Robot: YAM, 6 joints.
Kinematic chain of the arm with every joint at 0, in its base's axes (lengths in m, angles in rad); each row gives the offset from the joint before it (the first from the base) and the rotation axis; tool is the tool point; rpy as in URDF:
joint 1: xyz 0 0 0.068 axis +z
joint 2: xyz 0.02 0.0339 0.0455 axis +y
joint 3: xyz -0.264 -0.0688 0 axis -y
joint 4: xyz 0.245 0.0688 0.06 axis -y
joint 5: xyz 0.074 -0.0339 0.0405 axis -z
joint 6: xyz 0.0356 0 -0.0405 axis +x
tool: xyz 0 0 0 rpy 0 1.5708 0
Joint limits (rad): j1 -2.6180..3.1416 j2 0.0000..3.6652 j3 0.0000..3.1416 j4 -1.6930..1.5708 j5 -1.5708..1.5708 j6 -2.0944..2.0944
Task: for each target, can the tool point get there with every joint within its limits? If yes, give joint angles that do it. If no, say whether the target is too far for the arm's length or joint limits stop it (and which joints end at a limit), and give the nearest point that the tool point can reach.
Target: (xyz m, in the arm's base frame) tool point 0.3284 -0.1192 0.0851
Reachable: yes | joints -0.2512 2.0965 1.1031 -0.4453 1.2571 0.5485
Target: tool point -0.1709 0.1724 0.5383
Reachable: yes | joints 2.2802 1.2287 1.4860 0.3024 -0.5117 1.1984
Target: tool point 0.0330 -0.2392 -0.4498
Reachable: no: joint limits stop it (at a limit: joint 2) | nearest point 0.0332 -0.2403 -0.3803 | short by 0.070 m
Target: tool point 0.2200 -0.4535 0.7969
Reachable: no: too far | nearest point 0.1666 -0.3435 0.6242 | short by 0.212 m
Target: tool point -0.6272 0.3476 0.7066
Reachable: no: too far | nearest point -0.4344 0.2408 0.5191 | short by 0.289 m
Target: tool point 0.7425 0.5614 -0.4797
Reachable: no: too far | nearest point 0.4374 0.3307 -0.2212 | short by 0.462 m
